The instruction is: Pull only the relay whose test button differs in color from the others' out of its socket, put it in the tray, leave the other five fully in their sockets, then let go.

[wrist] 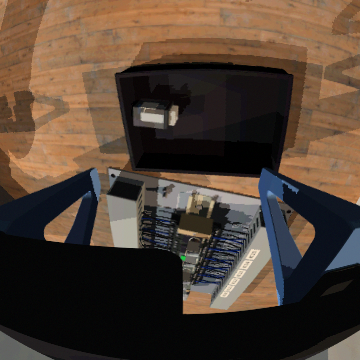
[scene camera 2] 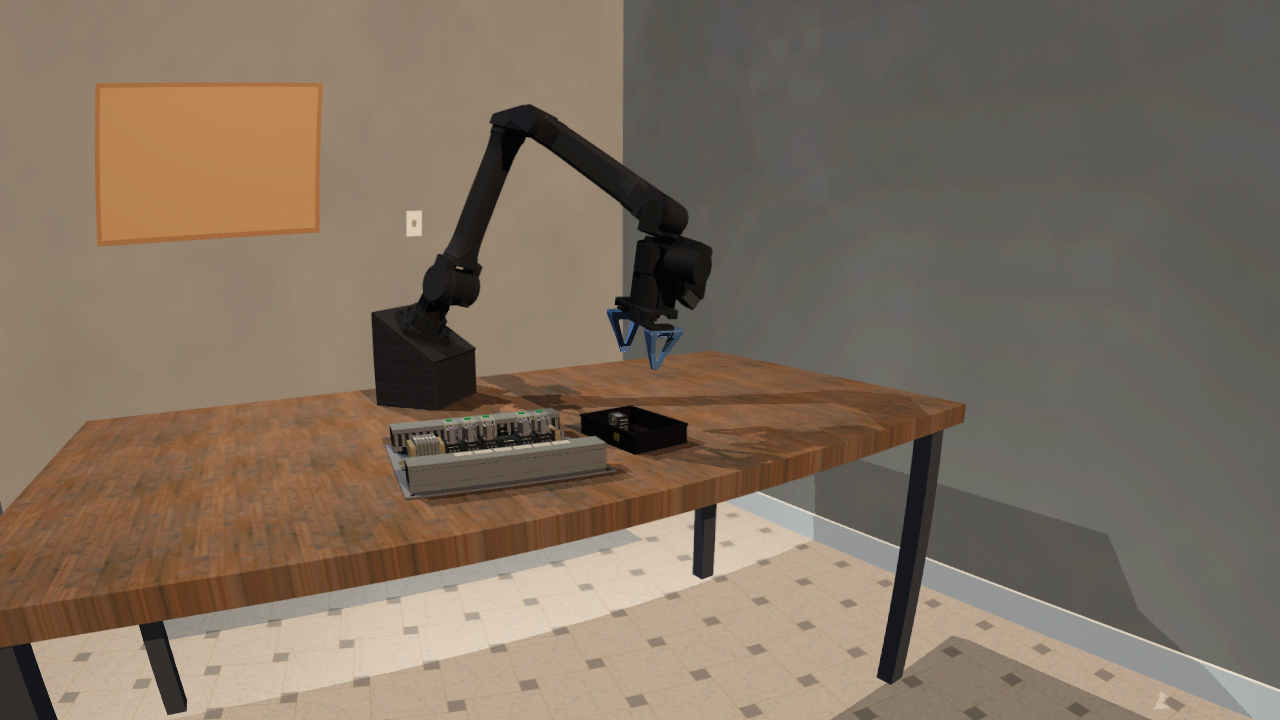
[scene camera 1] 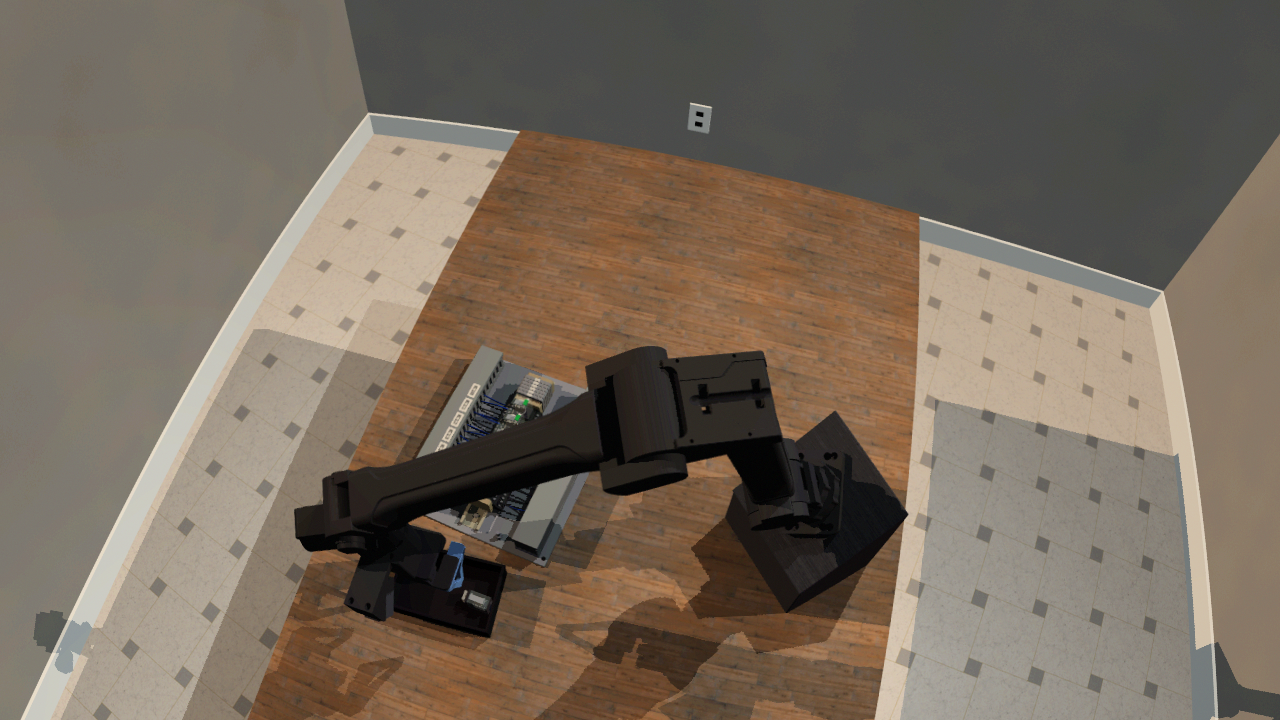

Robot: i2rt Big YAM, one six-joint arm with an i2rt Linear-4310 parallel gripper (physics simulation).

Scene:
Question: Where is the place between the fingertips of my gripper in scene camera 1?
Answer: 430,574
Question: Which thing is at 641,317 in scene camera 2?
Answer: My gripper.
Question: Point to a socket panel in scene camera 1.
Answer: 507,521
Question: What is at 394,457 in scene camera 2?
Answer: A socket panel.

